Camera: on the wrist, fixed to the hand. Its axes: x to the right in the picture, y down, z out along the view.
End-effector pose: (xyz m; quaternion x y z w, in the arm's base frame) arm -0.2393 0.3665 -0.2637 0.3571 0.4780 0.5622 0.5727
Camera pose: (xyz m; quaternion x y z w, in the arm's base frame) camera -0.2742 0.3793 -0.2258 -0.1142 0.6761 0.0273 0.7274
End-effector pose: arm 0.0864 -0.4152 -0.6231 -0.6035 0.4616 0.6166 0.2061
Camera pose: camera 0.0570 -0.4585 -0.6141 -0.8106 -0.0370 0.2105 0.5451
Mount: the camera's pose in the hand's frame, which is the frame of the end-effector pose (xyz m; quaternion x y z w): 0.0102 0.0479 -0.0205 0.0419 0.1135 -0.6893 0.7143
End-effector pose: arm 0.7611 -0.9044 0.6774 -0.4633 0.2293 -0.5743 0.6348
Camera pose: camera 0.7714 -0.9249 0.6295 -0.3972 -0.1076 -0.9100 0.0510
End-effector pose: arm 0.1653 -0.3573 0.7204 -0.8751 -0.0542 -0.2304 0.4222
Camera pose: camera 0.1809 -0.4045 0.7018 -0.5439 -0.6036 -0.5526 0.1856
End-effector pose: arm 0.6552 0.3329 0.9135 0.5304 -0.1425 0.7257 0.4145
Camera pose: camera 0.6048 0.3213 0.9256 0.4121 0.3413 0.2988 0.7902
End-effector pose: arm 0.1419 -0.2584 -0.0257 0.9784 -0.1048 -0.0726 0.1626
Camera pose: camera 0.1467 -0.2988 0.0084 0.7862 0.6150 -0.0485 0.0370
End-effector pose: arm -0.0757 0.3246 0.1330 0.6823 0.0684 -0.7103 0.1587
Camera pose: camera -0.0412 0.2846 0.1274 -0.5275 -0.5074 0.5422 0.4126
